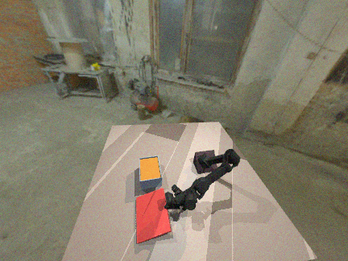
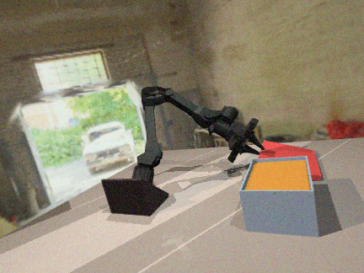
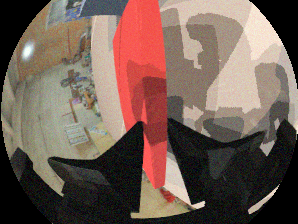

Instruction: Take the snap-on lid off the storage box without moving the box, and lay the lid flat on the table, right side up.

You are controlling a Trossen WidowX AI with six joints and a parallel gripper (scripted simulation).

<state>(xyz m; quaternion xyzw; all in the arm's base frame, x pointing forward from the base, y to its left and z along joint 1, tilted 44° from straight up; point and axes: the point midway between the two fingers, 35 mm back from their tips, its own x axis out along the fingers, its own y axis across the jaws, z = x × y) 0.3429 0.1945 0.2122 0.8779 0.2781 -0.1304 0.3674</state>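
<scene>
My gripper tip is now 8 cm short of the red lid and 2 cm above it. Round my gripper tip: storage box (6 cm ahead, 28 cm to the right, 1 cm below).
</scene>
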